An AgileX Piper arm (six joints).
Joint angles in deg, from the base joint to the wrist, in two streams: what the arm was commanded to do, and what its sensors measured. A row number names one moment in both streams.
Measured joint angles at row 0:
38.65, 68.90, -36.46, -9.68, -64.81, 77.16
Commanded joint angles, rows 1 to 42:
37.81, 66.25, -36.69, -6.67, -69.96, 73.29
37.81, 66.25, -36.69, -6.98, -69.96, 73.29
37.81, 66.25, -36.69, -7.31, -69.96, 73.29
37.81, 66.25, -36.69, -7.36, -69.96, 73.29
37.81, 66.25, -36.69, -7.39, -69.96, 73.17
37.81, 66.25, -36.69, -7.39, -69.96, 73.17
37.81, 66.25, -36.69, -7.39, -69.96, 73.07
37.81, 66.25, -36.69, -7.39, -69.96, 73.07
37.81, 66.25, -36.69, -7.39, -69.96, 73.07
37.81, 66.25, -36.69, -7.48, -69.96, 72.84
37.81, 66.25, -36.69, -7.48, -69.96, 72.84
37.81, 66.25, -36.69, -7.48, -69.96, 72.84
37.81, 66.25, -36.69, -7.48, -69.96, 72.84
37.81, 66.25, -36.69, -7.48, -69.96, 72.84
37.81, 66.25, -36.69, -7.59, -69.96, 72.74
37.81, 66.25, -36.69, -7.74, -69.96, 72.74
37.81, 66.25, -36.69, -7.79, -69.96, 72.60
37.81, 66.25, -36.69, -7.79, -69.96, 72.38
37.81, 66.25, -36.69, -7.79, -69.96, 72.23
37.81, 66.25, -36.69, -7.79, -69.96, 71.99
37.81, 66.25, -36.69, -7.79, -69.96, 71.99
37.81, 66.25, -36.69, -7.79, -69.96, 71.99
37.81, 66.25, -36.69, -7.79, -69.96, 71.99
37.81, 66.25, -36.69, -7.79, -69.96, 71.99
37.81, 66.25, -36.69, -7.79, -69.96, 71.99
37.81, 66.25, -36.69, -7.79, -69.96, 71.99
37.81, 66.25, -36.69, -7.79, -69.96, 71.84
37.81, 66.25, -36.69, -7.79, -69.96, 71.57
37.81, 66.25, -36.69, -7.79, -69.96, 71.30
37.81, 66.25, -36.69, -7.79, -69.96, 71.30
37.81, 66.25, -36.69, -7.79, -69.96, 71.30
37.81, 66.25, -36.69, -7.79, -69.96, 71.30
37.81, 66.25, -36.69, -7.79, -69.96, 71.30
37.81, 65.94, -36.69, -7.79, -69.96, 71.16
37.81, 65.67, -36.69, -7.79, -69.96, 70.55
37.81, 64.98, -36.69, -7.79, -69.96, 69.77
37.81, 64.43, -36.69, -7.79, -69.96, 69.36
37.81, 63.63, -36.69, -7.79, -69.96, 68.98
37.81, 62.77, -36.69, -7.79, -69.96, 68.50
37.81, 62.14, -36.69, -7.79, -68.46, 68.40
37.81, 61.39, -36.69, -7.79, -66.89, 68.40
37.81, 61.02, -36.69, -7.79, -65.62, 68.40
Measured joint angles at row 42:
38.65, 66.09, -35.84, -10.37, -61.69, 74.56
